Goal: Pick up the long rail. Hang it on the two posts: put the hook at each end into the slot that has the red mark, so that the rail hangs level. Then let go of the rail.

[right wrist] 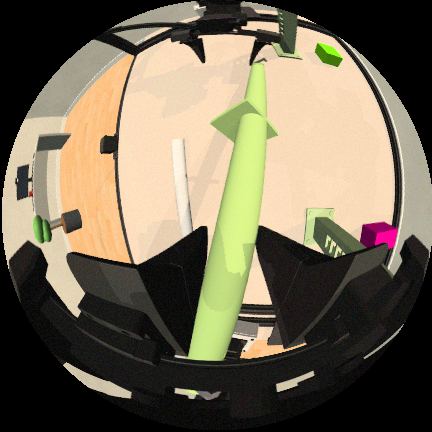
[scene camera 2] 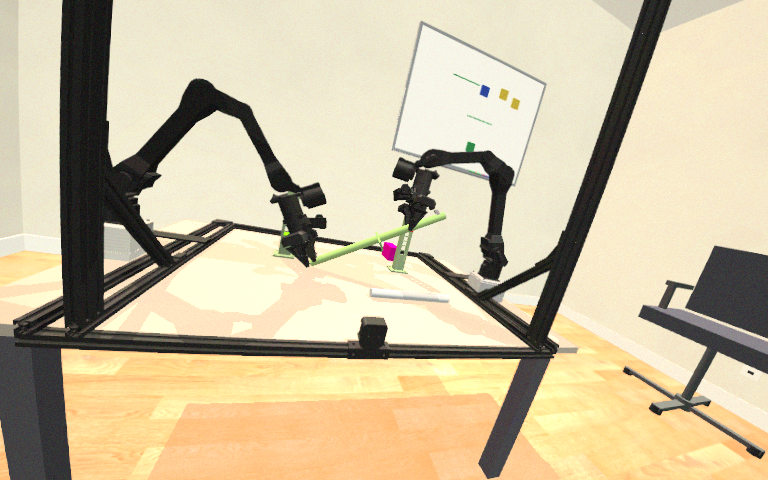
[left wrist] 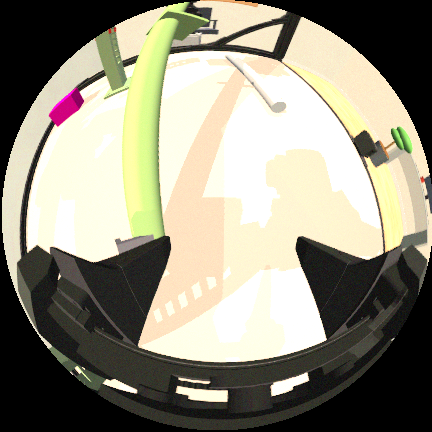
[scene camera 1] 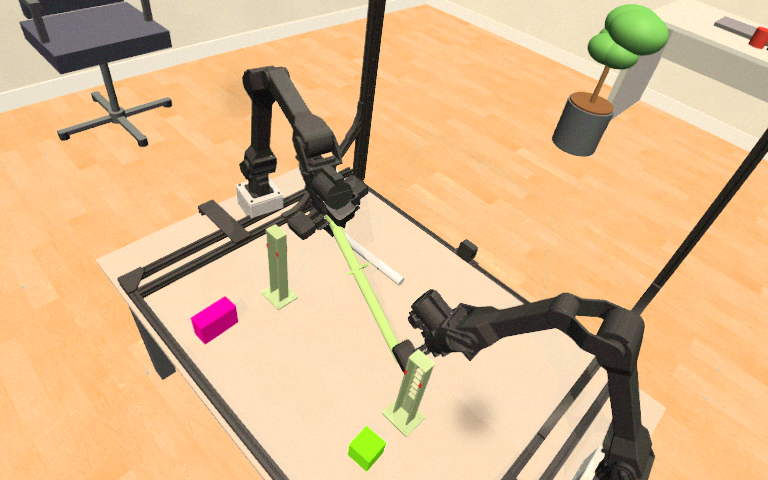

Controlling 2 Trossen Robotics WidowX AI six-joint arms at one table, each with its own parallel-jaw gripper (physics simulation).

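Pixels of known places: left gripper, between the fingertips: point(right wrist: 226, 62) point(scene camera 2: 311, 264) point(left wrist: 235, 243) point(scene camera 1: 420, 342); right gripper, between the fingertips: point(right wrist: 231, 231) point(scene camera 2: 407, 231) point(scene camera 1: 337, 231); left arm's base, origin of its link: point(scene camera 2: 117, 220); right arm's base, origin of its link: point(right wrist: 232, 342) point(scene camera 2: 488, 277) point(scene camera 1: 259, 189).
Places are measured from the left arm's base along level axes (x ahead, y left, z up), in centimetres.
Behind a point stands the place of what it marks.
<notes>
The long light-green rail point(scene camera 1: 362, 283) @[x 62.5, y 3.2, z 4.7 cm] point(scene camera 2: 356, 245) @[x 59.2, y 2.0, z 2.3 cm] point(left wrist: 142, 130) @[x 53.4, y 3.6, z -0.8 cm] point(right wrist: 240, 175) @[x 70.9, y 0.8, z 10.3 cm] is in the air, tilted, its right-gripper end higher in scene camera 2. My right gripper point(scene camera 2: 412, 226) @[x 74.3, y -0.1, z 10.1 cm] point(right wrist: 231, 231) @[x 74.3, y -0.1, z 10.1 cm] is shut on it near that end. My left gripper point(scene camera 2: 308, 261) @[x 46.3, y -0.6, z -4.8 cm] point(left wrist: 235, 243) @[x 46.3, y -0.6, z -4.8 cm] is open and empty; the rail's low end is beside one finger and partly hidden. One green post point(scene camera 1: 277, 266) @[x 78.4, y 14.4, z 5.3 cm] point(scene camera 2: 402, 249) @[x 79.8, y 11.7, z 0.7 cm] point(left wrist: 112, 60) @[x 78.1, y 12.1, z 0.5 cm] point(right wrist: 325, 235) @[x 79.4, y 11.7, z -1.3 cm] stands nearer the right arm, the other post point(scene camera 1: 413, 384) @[x 38.7, y 13.2, z 2.8 cm] point(right wrist: 287, 32) @[x 40.1, y 13.8, z 0.8 cm] nearer the left arm. Both carry red marks. The rail's end hooks are not clearly visible.
A white rod point(scene camera 1: 376, 260) @[x 70.9, y -12.2, z -5.4 cm] point(scene camera 2: 410, 295) @[x 73.7, y -13.6, z -6.0 cm] point(left wrist: 255, 82) @[x 68.6, y -11.4, z -6.2 cm] point(right wrist: 181, 185) @[x 71.2, y -11.9, z -5.6 cm] lies on the table. A magenta block point(scene camera 1: 215, 319) @[x 80.4, y 30.2, z -2.0 cm] point(scene camera 2: 389, 251) @[x 80.3, y 25.4, z -3.9 cm] point(left wrist: 66, 107) @[x 80.3, y 27.7, z -4.7 cm] point(right wrist: 378, 235) @[x 80.9, y 25.8, z -1.9 cm] and a bright green block point(scene camera 1: 367, 448) @[x 37.7, y 26.5, z -2.9 cm] point(right wrist: 329, 54) @[x 40.9, y 24.3, z -3.4 cm] lie near the posts. A dark frame surrounds the work area.
</notes>
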